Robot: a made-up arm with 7 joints. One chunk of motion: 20 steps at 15 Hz.
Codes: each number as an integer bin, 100 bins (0 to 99) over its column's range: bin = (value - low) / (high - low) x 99, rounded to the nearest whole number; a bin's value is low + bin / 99 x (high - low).
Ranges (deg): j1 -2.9..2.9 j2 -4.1..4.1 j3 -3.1..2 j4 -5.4..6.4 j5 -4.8..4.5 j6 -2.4..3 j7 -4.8..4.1
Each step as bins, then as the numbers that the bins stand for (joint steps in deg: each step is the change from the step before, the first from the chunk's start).
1 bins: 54 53 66 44 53 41 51
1 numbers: 0.264 0.290 0.300 -0.156 0.179 -0.164 -0.215
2 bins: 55 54 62 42 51 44 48
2 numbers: 0.322 0.373 0.094 -0.394 -0.009 0.000 -0.485
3 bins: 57 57 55 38 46 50 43
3 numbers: 0.439 0.621 -0.267 -0.871 -0.479 0.327 -0.934
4 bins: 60 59 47 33 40 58 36
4 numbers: 0.615 0.787 -0.679 -1.467 -1.042 0.764 -1.564
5 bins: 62 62 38 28 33 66 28
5 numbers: 0.732 1.035 -1.142 -2.063 -1.700 1.200 -2.283
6 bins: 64 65 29 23 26 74 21
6 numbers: 0.849 1.284 -1.606 -2.659 -2.358 1.636 -2.912
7 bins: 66 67 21 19 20 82 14
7 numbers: 0.967 1.449 -2.018 -3.135 -2.921 2.073 -3.541
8 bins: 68 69 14 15 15 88 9
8 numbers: 1.084 1.615 -2.379 -3.612 -3.391 2.400 -3.991
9 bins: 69 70 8 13 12 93 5
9 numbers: 1.142 1.698 -2.688 -3.851 -3.673 2.673 -4.351
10 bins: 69 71 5 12 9 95 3
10 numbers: 1.142 1.781 -2.842 -3.970 -3.955 2.782 -4.530
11 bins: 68 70 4 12 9 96 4
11 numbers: 1.084 1.698 -2.894 -3.970 -3.955 2.836 -4.440
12 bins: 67 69 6 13 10 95 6
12 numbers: 1.025 1.615 -2.791 -3.851 -3.861 2.782 -4.261
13 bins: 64 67 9 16 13 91 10
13 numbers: 0.849 1.449 -2.636 -3.493 -3.579 2.564 -3.901
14 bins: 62 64 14 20 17 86 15
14 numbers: 0.732 1.201 -2.379 -3.016 -3.203 2.291 -3.452
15 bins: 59 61 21 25 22 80 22
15 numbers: 0.557 0.953 -2.018 -2.420 -2.733 1.964 -2.822
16 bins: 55 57 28 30 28 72 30
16 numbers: 0.322 0.621 -1.658 -1.824 -2.170 1.527 -2.103
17 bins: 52 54 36 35 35 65 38
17 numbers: 0.146 0.373 -1.245 -1.228 -1.512 1.145 -1.384
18 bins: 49 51 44 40 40 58 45
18 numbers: -0.029 0.124 -0.833 -0.632 -1.042 0.764 -0.755
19 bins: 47 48 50 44 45 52 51
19 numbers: -0.146 -0.124 -0.524 -0.156 -0.573 0.436 -0.215
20 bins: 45 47 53 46 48 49 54
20 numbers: -0.264 -0.207 -0.370 0.083 -0.291 0.273 0.055
